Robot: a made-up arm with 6 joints.
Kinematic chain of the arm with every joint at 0, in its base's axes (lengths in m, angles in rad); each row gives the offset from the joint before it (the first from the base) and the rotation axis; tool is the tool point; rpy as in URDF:
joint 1: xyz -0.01 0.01 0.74 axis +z
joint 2: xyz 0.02 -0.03 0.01 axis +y
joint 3: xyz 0.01 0 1.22 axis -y
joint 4: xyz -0.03 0 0 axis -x
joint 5: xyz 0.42 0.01 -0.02 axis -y
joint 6: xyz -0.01 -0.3 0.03 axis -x
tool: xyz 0.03 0 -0.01 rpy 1.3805 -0.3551 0.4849
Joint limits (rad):
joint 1: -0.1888..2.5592
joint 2: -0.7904..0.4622
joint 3: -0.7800..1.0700
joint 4: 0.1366..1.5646
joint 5: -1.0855..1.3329
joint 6: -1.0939..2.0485
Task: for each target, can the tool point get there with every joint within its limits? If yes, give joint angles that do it. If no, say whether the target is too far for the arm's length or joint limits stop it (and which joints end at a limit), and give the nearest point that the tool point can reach.
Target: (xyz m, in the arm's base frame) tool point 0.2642 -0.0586 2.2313
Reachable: yes | joints 1.7908 -0.3822 0.0603 0.7478 -0.6546 -0.1472
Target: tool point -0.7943 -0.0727 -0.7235
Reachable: no: joint limits stop it (at a limit: joint 1, joint 2, joint 3, joint 4, joint 5, joint 6) | nearest point -0.4406 0.6672 1.4424 | short by 2.316 m
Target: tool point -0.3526 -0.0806 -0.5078
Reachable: no: joint limits stop it (at a limit: joint 1, joint 2, joint 3, joint 4, joint 5, joint 6) | nearest point -0.4406 0.6672 1.4424 | short by 2.090 m
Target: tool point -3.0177 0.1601 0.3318
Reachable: no: too far | nearest point -1.2389 0.0713 1.8766 | short by 2.358 m
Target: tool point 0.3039 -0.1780 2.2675
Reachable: yes | joints 1.6949 -0.3564 0.4234 0.4791 1.0206 0.5550
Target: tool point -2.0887 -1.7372 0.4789
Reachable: no: too far | nearest point -0.9517 -0.7815 1.8763 | short by 2.039 m
